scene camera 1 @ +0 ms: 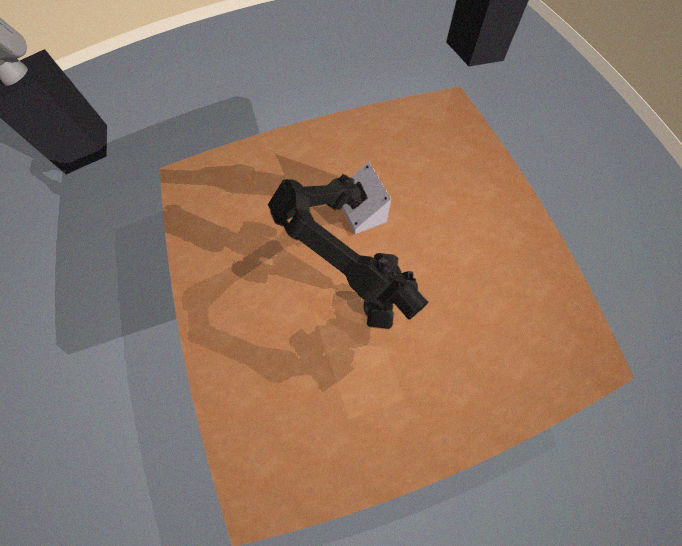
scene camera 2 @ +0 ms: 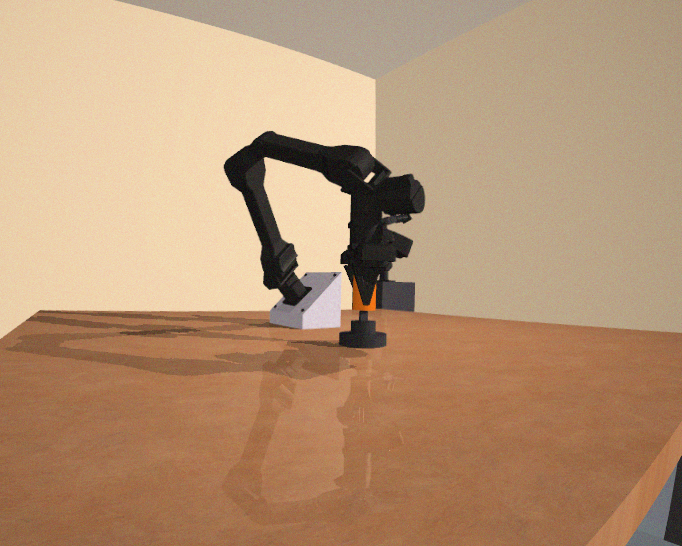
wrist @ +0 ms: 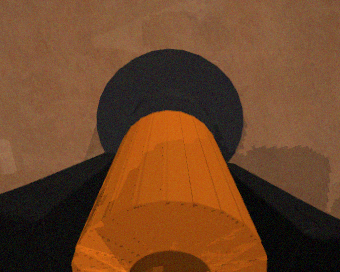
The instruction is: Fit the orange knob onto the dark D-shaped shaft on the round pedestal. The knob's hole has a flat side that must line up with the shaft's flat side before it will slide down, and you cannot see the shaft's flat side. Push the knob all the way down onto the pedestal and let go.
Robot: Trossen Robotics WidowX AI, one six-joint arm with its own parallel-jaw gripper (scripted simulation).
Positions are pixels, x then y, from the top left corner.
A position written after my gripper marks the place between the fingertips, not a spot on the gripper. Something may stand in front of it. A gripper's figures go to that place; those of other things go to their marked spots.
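Orange knob (wrist: 168, 193) at 0.05 m from the lens; my gripper (wrist: 168, 169) at 0.10 m from the lens.
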